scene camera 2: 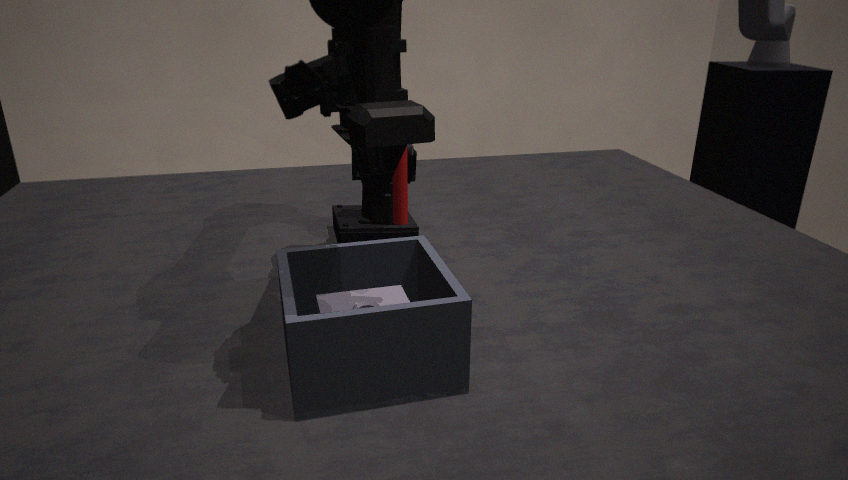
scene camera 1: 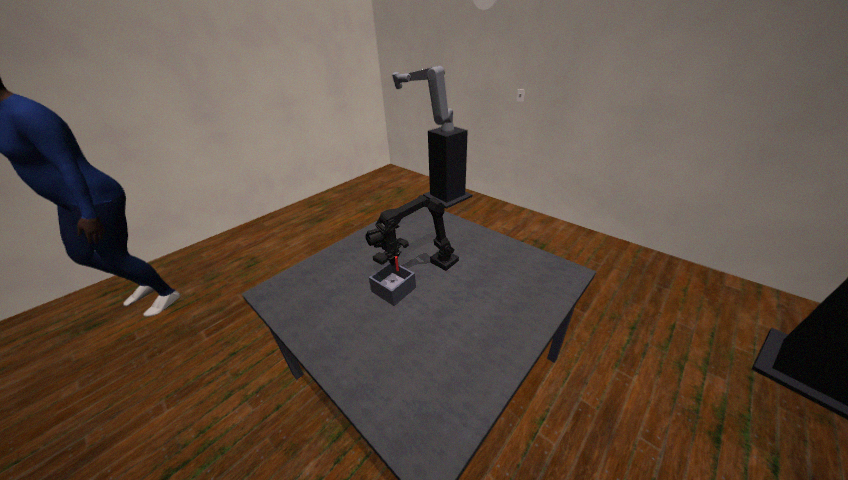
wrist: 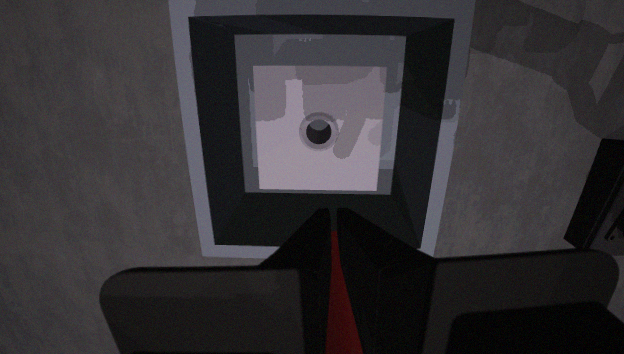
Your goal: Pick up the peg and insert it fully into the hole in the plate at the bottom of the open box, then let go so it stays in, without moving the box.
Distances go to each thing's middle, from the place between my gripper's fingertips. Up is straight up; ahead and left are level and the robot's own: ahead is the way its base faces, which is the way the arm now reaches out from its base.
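The grey box (scene camera 2: 340,362) has my gripper 12 cm above it, with the gripper also 1 cm short of the box and 1 cm to the left of it. Counting from my hand, I find the pale plate (scene camera 2: 364,298) 1 cm ahead, 1 cm to the right and 13 cm below. The red peg (scene camera 2: 400,178) is 2 cm above my hand, 2 cm to the left of it and 1 cm behind it.
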